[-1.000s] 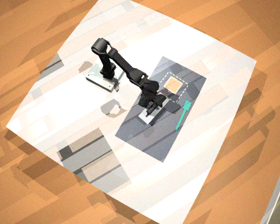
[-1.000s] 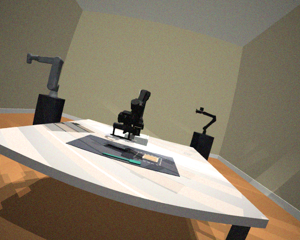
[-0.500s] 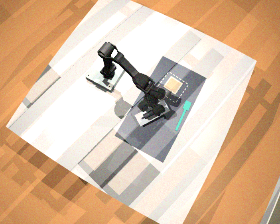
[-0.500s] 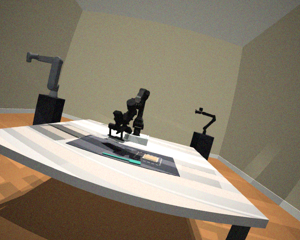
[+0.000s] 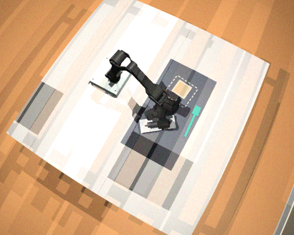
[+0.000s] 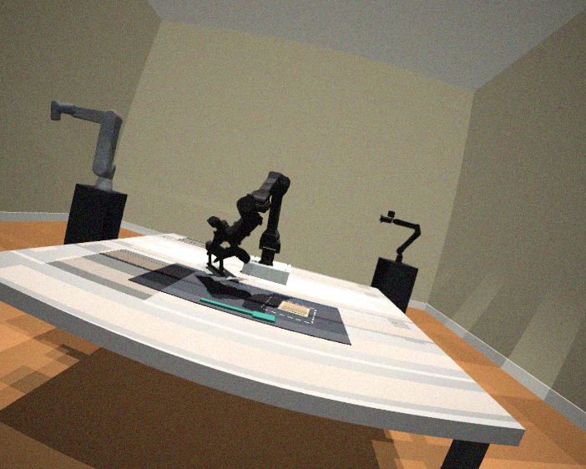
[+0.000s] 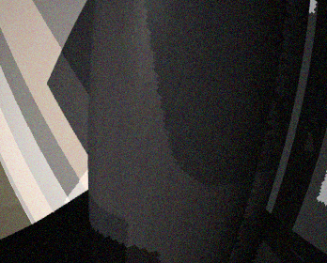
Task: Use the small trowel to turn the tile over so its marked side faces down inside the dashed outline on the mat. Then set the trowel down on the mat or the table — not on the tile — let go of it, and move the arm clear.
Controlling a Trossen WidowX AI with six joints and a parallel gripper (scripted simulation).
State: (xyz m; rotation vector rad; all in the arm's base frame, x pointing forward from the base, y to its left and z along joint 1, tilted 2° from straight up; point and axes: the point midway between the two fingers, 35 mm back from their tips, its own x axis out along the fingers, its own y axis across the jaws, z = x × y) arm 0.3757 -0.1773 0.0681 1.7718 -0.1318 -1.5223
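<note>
Now: the black-handled tool 20 mm to the left of my gripper tip and 10 mm behind it. Also, from my gripper tip: cream tile (300 mm to the left, 90 mm below, 30 mm ahead); then dark mat (140 mm to the left, 110 mm below, 10 mm ahead); then teal trowel (150 mm to the left, 150 mm ahead, 90 mm below).
</note>
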